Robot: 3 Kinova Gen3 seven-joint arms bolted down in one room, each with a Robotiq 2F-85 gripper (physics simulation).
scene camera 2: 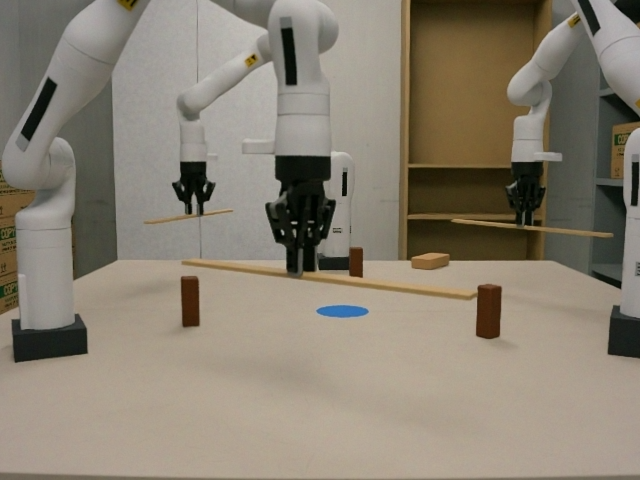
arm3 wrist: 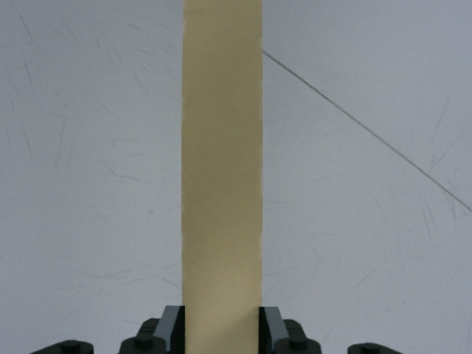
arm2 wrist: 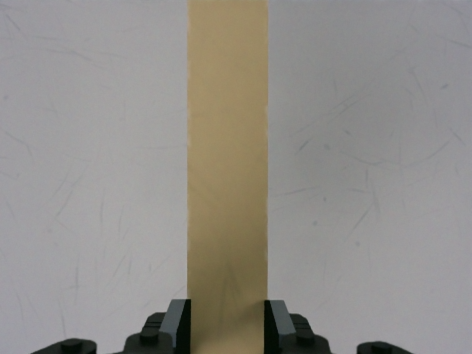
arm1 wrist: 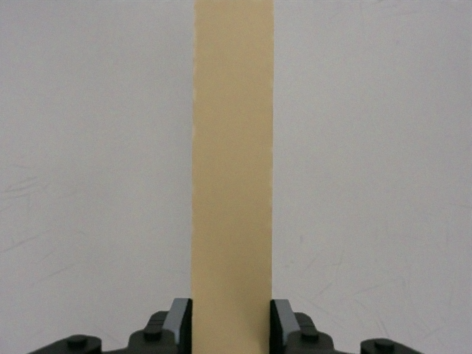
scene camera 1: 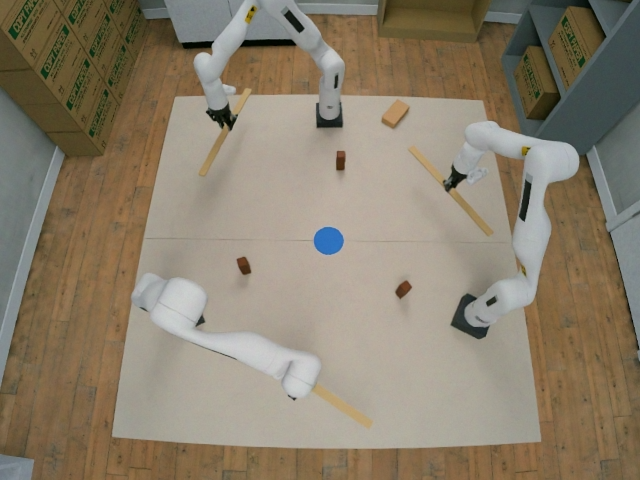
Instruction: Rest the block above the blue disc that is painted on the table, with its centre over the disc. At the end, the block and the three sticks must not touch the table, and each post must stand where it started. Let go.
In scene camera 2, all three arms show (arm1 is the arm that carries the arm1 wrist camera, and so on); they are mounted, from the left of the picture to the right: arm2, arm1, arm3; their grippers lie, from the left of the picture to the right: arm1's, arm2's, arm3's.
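My arm1 gripper is shut on a flat wooden stick. My arm2 gripper is shut on a second stick. My arm3 gripper is shut on a third stick. All three sticks are held above the table. Three brown posts, left, right and back, stand upright around the blue disc. The orange-tan block lies at the back, right of the back post.
The arm bases, at the back, right and lower left, stand on the table. The lower-left arm hides part of its stick in scene camera 1. A shelf unit and stacked boxes stand beyond the table.
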